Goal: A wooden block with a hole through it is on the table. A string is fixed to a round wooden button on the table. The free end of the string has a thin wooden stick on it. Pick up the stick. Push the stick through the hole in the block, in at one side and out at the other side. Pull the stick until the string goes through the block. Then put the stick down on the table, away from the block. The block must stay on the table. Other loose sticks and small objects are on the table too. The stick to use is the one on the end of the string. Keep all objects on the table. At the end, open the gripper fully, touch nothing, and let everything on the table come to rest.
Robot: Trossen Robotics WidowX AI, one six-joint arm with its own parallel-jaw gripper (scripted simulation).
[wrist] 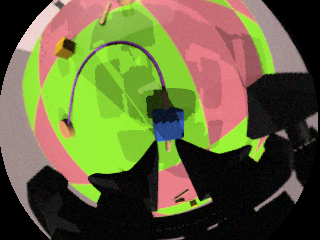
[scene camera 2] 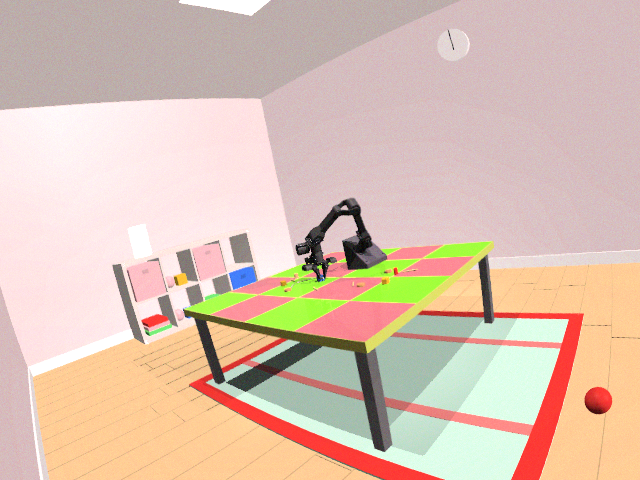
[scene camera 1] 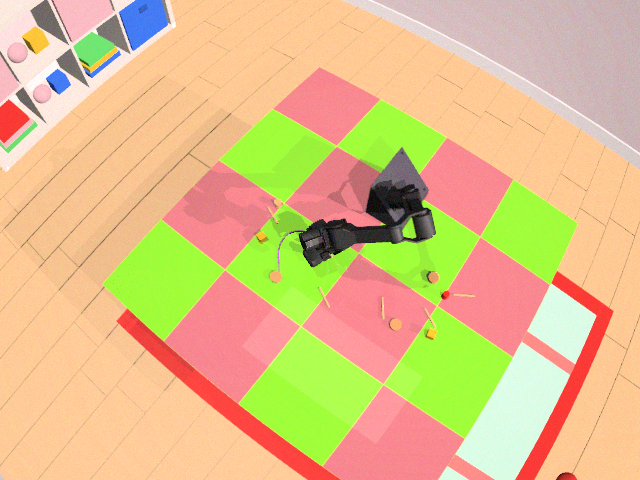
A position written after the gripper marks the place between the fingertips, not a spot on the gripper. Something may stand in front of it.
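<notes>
Gripper (wrist: 166, 141) in the scene, together with a blue cube (wrist: 168, 123).
</notes>
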